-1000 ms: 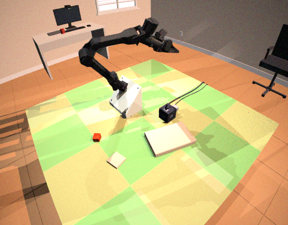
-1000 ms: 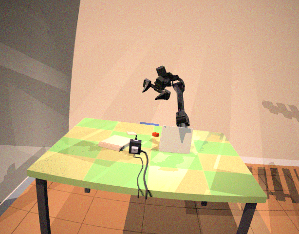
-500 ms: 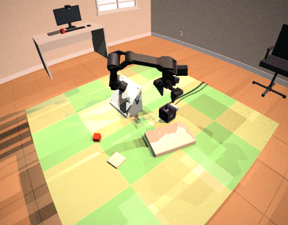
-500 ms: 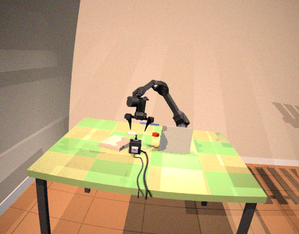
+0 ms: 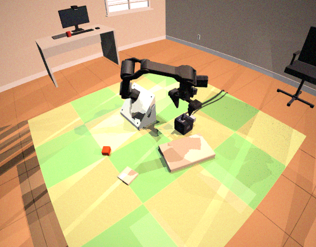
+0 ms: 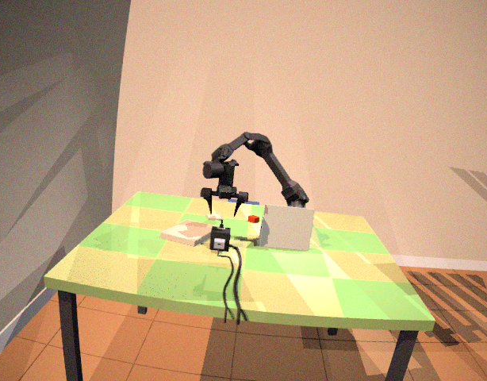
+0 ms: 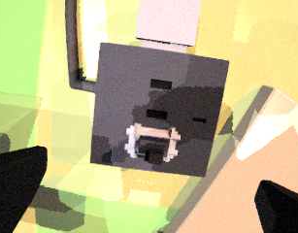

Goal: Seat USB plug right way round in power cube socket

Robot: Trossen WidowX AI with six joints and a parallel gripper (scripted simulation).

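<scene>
Right now the USB plug is 4 cm below my gripper tip. Also, from my gripper tip: small white tile: 4 cm ahead, 41 cm to the right, 13 cm below; white book: 13 cm ahead, 11 cm to the right, 12 cm below; red block: 15 cm behind, 41 cm to the right, 12 cm below.
</scene>
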